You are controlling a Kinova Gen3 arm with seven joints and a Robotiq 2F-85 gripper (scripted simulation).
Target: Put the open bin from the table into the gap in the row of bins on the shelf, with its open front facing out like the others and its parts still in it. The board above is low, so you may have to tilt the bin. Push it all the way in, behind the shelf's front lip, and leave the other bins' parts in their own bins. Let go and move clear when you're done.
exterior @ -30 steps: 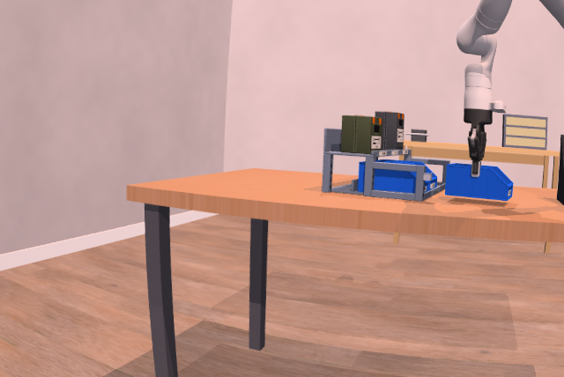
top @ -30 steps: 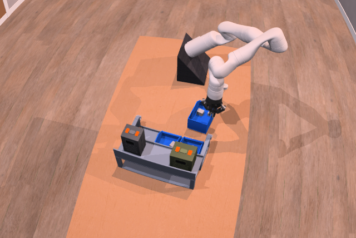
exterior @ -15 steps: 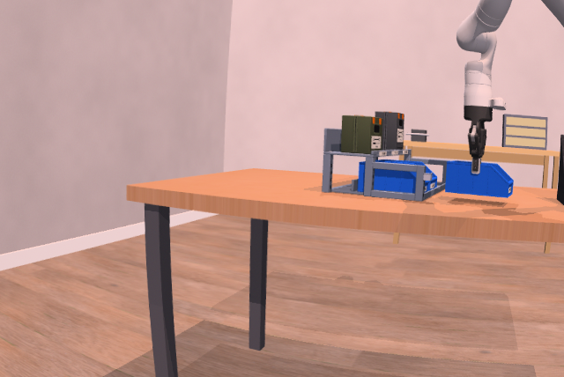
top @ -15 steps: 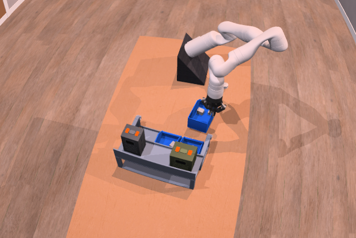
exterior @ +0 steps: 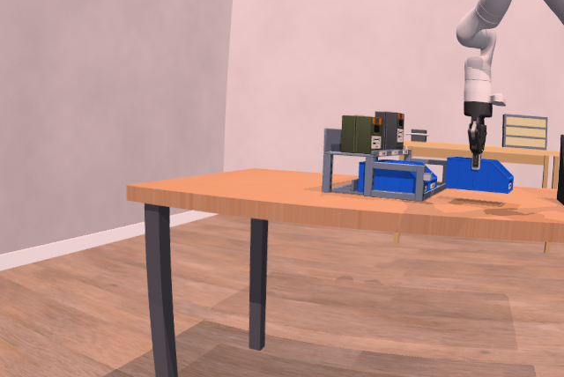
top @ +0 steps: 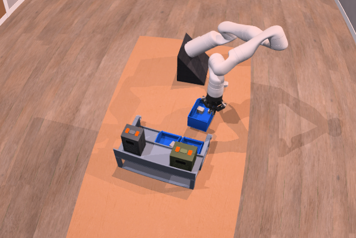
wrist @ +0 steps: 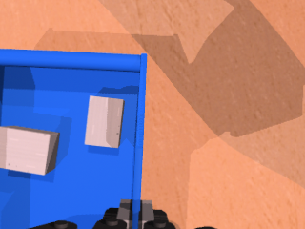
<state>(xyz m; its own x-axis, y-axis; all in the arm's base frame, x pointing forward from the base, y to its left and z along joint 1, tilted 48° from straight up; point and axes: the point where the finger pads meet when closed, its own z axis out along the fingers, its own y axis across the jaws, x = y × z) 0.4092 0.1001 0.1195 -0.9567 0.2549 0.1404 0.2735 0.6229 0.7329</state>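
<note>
The grey block is 50 mm behind my hand, 60 mm to the right of it and 60 mm below it. From my hand the other things lie so: grey shelf (220 mm ahead, 200 mm to the right, 40 mm below); dark grey box (270 mm ahead, 330 mm to the right, 60 mm above); olive box (310 mm ahead, 110 mm to the right, 50 mm above).
</note>
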